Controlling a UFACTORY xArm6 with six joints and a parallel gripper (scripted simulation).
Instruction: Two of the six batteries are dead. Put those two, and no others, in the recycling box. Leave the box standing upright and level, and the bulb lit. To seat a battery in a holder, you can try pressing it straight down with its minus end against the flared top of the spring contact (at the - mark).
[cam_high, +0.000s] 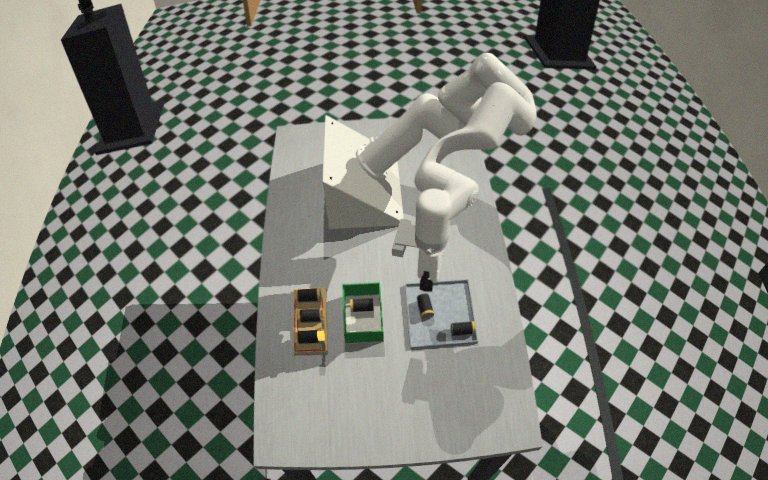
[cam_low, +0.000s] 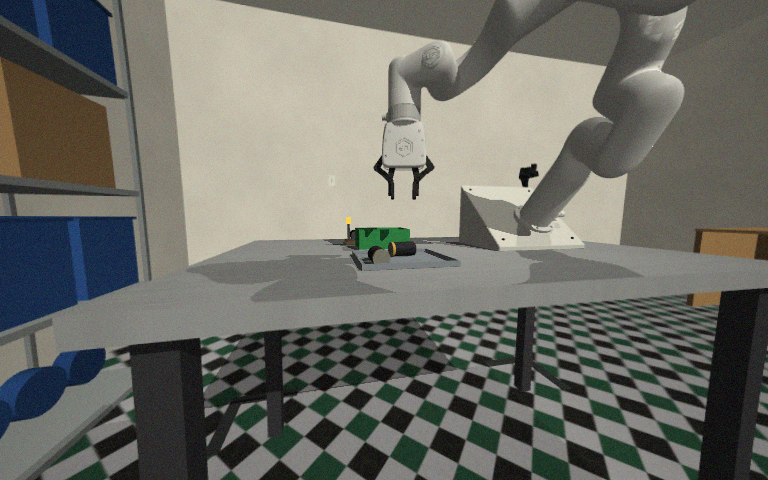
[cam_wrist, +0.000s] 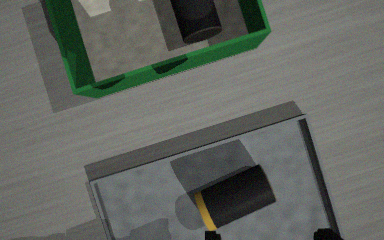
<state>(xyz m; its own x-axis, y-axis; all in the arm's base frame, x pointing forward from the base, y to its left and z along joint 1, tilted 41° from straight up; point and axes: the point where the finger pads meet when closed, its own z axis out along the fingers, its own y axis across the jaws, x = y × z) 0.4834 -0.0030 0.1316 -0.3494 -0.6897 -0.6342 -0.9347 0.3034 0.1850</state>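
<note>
My gripper is now 20 mm short of the grey tray, 40 mm to the right of it and 150 mm above it. From my hand the other things lie so: green recycling box (170 mm to the right, 140 mm below).
</note>
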